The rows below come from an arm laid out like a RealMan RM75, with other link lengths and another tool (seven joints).
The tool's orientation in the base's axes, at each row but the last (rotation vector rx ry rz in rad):
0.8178 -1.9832 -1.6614
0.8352 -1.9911 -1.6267
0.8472 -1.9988 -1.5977
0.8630 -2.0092 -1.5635
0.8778 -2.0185 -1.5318
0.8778 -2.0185 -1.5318
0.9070 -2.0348 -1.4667
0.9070 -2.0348 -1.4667
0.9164 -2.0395 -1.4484
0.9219 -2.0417 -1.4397
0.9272 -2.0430 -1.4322
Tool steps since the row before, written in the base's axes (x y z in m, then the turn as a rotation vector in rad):
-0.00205 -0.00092 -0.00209 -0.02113 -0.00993 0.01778
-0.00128 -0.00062 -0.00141 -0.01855 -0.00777 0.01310
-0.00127 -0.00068 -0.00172 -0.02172 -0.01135 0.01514
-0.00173 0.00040 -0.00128 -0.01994 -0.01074 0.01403
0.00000 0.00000 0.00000 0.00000 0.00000 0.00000
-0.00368 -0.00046 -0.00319 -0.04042 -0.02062 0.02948
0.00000 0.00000 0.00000 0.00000 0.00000 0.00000
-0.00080 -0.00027 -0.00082 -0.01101 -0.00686 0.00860
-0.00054 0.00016 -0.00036 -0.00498 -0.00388 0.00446
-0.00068 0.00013 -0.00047 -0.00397 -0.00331 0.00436
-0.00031 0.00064 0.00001 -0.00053 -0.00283 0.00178
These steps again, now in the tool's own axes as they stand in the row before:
0.00223 -0.00181 0.00108 0.02139 0.01984 0.00317
0.00141 -0.00123 0.00072 0.01823 0.01509 0.00400
0.00144 -0.00153 0.00078 0.02293 0.01715 0.00316
0.00097 -0.00082 0.00178 0.02127 0.01582 0.00264
0.00000 0.00000 0.00000 0.00000 0.00000 0.00000
0.00295 -0.00236 0.00311 0.04227 0.03328 0.00584
0.00000 0.00000 0.00000 0.00000 0.00000 0.00000
0.00074 -0.00064 0.00065 0.01243 0.00934 0.00062
0.00024 -0.00017 0.00060 0.00620 0.00459 -0.00040
0.00035 -0.00024 0.00072 0.00511 0.00437 -0.00072
-0.00028 0.00023 0.00061 0.00248 0.00117 -0.00198

